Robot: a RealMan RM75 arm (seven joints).
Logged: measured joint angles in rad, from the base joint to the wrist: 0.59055 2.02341 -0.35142 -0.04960 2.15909 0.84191 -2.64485; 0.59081 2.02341 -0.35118 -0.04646 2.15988 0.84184 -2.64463; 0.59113 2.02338 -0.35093 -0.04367 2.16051 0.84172 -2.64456; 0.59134 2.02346 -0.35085 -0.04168 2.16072 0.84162 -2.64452; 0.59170 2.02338 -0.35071 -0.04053 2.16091 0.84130 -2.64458; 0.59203 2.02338 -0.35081 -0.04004 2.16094 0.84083 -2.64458; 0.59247 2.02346 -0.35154 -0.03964 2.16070 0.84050 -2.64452; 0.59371 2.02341 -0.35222 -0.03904 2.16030 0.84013 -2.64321; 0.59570 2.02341 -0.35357 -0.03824 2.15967 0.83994 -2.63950; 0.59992 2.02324 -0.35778 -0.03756 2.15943 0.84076 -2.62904; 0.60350 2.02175 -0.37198 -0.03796 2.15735 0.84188 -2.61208; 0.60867 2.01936 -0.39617 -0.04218 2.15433 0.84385 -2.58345; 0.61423 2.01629 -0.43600 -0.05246 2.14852 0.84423 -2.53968; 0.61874 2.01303 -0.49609 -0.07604 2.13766 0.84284 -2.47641; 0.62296 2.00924 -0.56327 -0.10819 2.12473 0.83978 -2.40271
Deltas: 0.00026 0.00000 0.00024 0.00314 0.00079 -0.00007 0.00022; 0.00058 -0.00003 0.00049 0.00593 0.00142 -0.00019 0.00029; 0.00079 0.00005 0.00057 0.00792 0.00163 -0.00029 0.00033; 0.00115 -0.00003 0.00071 0.00907 0.00182 -0.00061 0.00027; 0.00148 -0.00003 0.00061 0.00956 0.00185 -0.00108 0.00027; 0.00192 0.00005 -0.00012 0.00996 0.00161 -0.00141 0.00033; 0.00316 0.00000 -0.00080 0.01056 0.00121 -0.00178 0.00164; 0.00515 0.00000 -0.00215 0.01136 0.00058 -0.00197 0.00535; 0.00937 -0.00017 -0.00636 0.01204 0.00034 -0.00115 0.01581; 0.01295 -0.00166 -0.02056 0.01164 -0.00174 -0.00003 0.03277; 0.01812 -0.00405 -0.04475 0.00742 -0.00476 0.00194 0.06140; 0.02368 -0.00712 -0.08458 -0.00286 -0.01057 0.00232 0.10517; 0.02819 -0.01038 -0.14467 -0.02644 -0.02143 0.00093 0.16844; 0.03241 -0.01417 -0.21185 -0.05859 -0.03436 -0.00213 0.24214
